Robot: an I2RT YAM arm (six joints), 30 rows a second.
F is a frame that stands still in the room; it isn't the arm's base.
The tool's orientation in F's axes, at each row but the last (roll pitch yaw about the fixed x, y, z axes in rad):
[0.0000, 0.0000, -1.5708]
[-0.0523, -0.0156, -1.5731]
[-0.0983, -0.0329, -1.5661]
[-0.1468, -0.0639, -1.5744]
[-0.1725, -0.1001, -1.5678]
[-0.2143, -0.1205, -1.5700]
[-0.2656, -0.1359, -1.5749]
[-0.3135, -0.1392, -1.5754]
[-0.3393, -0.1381, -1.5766]
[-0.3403, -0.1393, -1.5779]
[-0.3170, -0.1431, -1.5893]
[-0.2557, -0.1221, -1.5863]
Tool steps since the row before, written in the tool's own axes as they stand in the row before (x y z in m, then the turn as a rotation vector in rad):
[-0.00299, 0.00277, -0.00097, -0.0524, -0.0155, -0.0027]
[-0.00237, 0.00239, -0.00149, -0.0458, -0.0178, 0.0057]
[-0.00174, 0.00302, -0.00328, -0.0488, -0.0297, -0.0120]
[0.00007, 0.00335, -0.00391, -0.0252, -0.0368, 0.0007]
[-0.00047, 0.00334, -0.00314, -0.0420, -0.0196, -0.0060]
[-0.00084, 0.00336, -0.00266, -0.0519, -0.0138, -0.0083]
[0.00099, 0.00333, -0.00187, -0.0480, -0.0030, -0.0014]
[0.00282, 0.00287, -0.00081, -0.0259, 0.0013, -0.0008]
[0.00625, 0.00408, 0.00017, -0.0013, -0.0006, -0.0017]
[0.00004, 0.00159, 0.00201, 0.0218, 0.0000, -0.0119]
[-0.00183, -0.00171, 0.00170, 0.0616, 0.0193, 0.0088]
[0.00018, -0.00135, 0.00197, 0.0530, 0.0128, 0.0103]
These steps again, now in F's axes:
[0.00277, 0.00299, -0.00097, -0.0155, 0.0524, -0.0027]
[0.00231, 0.00234, -0.00165, -0.0174, 0.0459, 0.0059]
[0.00268, 0.00163, -0.00362, -0.0310, 0.0483, -0.0106]
[0.00274, -0.00036, -0.00434, -0.0362, 0.0257, 0.0045]
[0.00275, 0.00011, -0.00370, -0.0205, 0.0415, -0.0067]
[0.00272, 0.00044, -0.00339, -0.0153, 0.0509, -0.0114]
[0.00272, -0.00135, -0.00252, -0.0031, 0.0475, -0.0071]
[0.00247, -0.00303, -0.00125, 0.0011, 0.0255, -0.0047]
[0.00387, -0.00638, -0.00033, -0.0011, 0.0011, -0.0016]
[0.00217, 0.00013, 0.00136, -0.0041, -0.0231, -0.0081]
[-0.00106, 0.00214, 0.00187, 0.0200, -0.0610, 0.0111]
[-0.00081, 0.00011, 0.00225, 0.0142, -0.0520, 0.0131]

